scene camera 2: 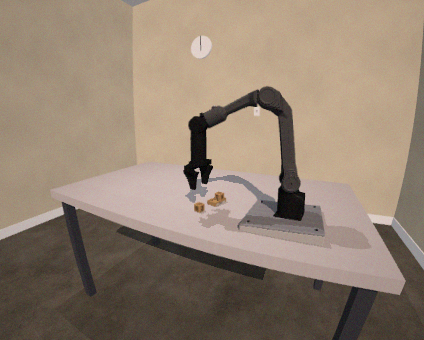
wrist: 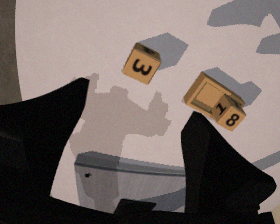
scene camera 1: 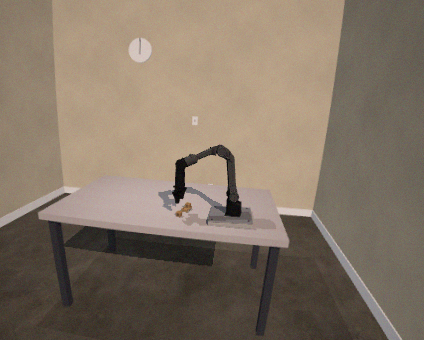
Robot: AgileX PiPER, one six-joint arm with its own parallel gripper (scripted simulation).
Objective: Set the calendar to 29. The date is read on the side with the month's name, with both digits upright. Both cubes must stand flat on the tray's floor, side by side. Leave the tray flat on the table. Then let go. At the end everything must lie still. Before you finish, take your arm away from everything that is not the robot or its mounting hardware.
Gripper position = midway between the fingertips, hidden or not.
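Observation:
There is a wooden tray (wrist: 205,92) that I can see, and along with the tray I see my gripper (wrist: 139,107).

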